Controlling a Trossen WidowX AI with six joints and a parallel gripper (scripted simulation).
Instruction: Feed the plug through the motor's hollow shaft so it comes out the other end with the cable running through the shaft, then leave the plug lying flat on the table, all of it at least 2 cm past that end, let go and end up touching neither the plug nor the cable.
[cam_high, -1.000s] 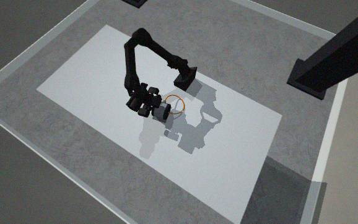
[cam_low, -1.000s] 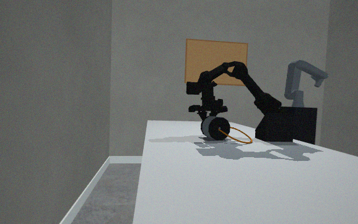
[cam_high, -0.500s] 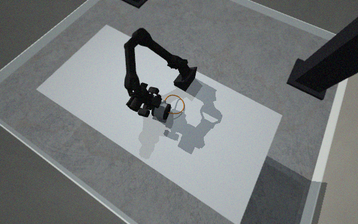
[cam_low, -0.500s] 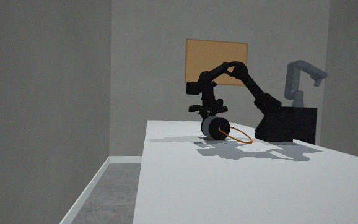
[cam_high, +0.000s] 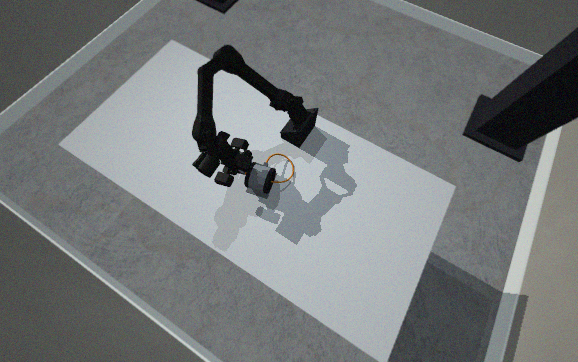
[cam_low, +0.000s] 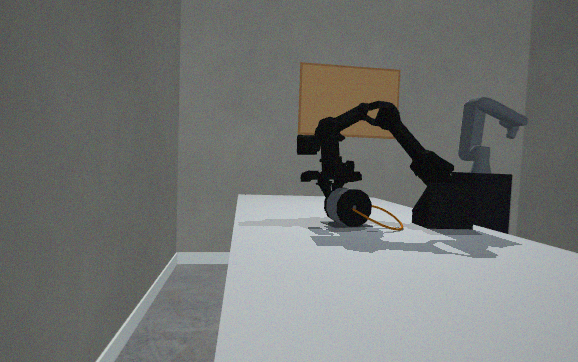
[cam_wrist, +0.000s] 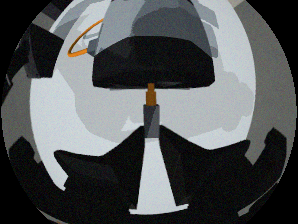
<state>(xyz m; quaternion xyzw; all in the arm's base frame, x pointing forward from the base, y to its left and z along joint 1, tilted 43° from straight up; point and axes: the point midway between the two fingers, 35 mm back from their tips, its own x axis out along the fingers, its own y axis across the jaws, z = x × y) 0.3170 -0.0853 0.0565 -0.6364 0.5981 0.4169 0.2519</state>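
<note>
The plug lies 2 cm to the left of my hand and 3 cm below it.
</note>
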